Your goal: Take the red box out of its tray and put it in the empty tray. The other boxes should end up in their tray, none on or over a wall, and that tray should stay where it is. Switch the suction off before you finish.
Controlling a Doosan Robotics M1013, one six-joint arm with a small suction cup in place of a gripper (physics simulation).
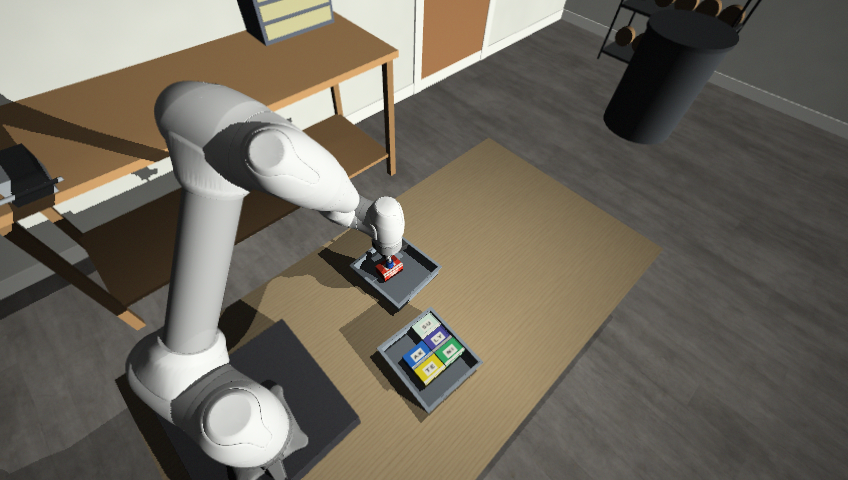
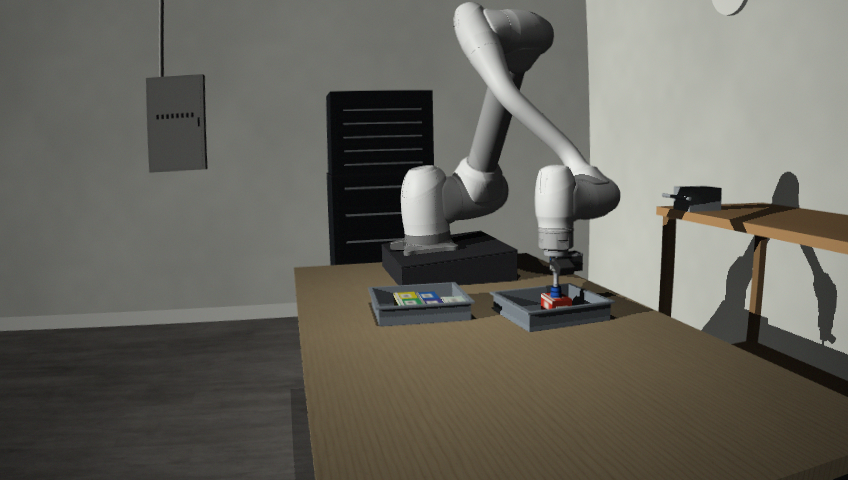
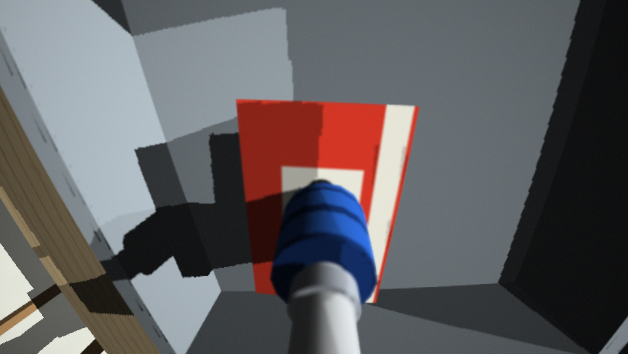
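Where they show: end effector, tool point: [image 1: 389, 266] [image 2: 556, 300] [image 3: 323, 204]; arm's base, origin of the base link: [image 2: 428, 247].
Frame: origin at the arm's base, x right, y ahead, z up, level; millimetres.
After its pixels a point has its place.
My suction cup [image 1: 389, 262] @(y 577, x -262, z -54 mm) [image 2: 555, 292] [image 3: 324, 225] is on the top face of the red box [image 1: 387, 274] @(y 549, x -235, z -45 mm) [image 2: 556, 302] @(y 618, x -249, z -48 mm) [image 3: 350, 130] @(y 609, x -257, z -43 mm). The box is upright inside the grey tray [image 1: 418, 280] @(y 639, x -169, z -86 mm) [image 2: 571, 320] @(y 695, x -263, z -74 mm) [image 3: 450, 175] @(y 587, x -190, z -85 mm), within its walls, at or very near its floor; any small gap under it cannot be told. In the other grey tray [image 1: 437, 396] @(y 444, x 189, z -86 mm) [image 2: 425, 315] @(y 595, x 80, z -67 mm) are a white box [image 1: 426, 326] @(y 542, x 3, z -46 mm), a purple box [image 1: 437, 337] @(y 548, x 53, z -49 mm), a blue box [image 1: 417, 354] @(y 464, x 59, z -51 mm), a green box [image 1: 449, 351] @(y 549, x 112, z -45 mm) and a yellow box [image 1: 429, 369] @(y 465, x 119, z -47 mm), lying flat inside the walls.
Both trays stand apart on the wooden table [image 1: 535, 237] @(y 1143, x -54, z -89 mm) [image 2: 476, 386] @(y 1014, x 34, z -89 mm). The arm stands on a dark base block [image 1: 321, 392] @(y 172, x -3, z -6 mm) [image 2: 458, 270] @(y 202, x -68, z -41 mm) near them. A workbench [image 1: 333, 47] [image 2: 791, 223] is beside the table, and a black bin [image 1: 666, 89] is beyond it.
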